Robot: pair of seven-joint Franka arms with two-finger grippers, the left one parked.
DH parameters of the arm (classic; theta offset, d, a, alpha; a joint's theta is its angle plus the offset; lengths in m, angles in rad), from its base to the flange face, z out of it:
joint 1: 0 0.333 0 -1.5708
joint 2: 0 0 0 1.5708
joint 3: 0 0.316 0.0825 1.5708
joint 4: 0 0 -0.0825 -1.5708
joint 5: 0 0.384 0 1.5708
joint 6: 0 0 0.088 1.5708
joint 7: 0 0.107 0 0
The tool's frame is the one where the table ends.
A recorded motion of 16 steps. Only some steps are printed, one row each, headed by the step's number.
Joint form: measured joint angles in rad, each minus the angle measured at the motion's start. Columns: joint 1, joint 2, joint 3, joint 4, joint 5, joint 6, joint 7.
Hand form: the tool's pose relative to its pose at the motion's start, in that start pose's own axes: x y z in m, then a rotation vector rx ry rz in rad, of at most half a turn. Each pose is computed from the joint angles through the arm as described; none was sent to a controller.
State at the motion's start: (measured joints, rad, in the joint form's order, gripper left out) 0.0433 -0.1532 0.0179 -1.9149 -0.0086 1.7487 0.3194
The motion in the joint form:
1: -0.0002 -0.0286 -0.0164 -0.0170 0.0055 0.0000 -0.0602
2: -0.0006 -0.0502 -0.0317 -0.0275 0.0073 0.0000 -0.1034
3: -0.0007 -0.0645 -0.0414 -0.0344 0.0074 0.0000 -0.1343
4: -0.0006 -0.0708 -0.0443 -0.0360 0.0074 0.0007 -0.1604
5: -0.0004 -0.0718 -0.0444 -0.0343 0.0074 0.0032 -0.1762
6: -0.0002 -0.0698 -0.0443 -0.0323 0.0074 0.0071 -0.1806
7: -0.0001 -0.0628 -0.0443 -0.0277 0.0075 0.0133 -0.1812
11: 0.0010 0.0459 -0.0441 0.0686 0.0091 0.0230 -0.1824
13: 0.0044 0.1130 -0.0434 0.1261 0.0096 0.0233 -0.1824
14: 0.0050 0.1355 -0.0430 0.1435 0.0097 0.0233 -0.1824
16: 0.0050 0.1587 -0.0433 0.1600 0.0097 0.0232 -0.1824
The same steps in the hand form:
1: -0.0053 0.0106 -0.0062 0.0109 0.0088 -0.0428
2: -0.0087 0.0203 -0.0118 0.0183 0.0184 -0.0702
3: -0.0111 0.0266 -0.0154 0.0220 0.0252 -0.0915
4: -0.0123 0.0285 -0.0178 0.0236 0.0306 -0.1148
5: -0.0121 0.0285 -0.0193 0.0245 0.0359 -0.1307
6: -0.0112 0.0280 -0.0197 0.0251 0.0398 -0.1353
7: -0.0086 0.0272 -0.0190 0.0258 0.0435 -0.1359
11: 0.0251 0.0163 -0.0111 0.0240 0.0412 -0.1378
13: 0.0444 0.0080 -0.0028 0.0208 0.0324 -0.1417
14: 0.0507 0.0054 0.0012 0.0193 0.0275 -0.1427
16: 0.0572 0.0035 0.0062 0.0173 0.0210 -0.1425

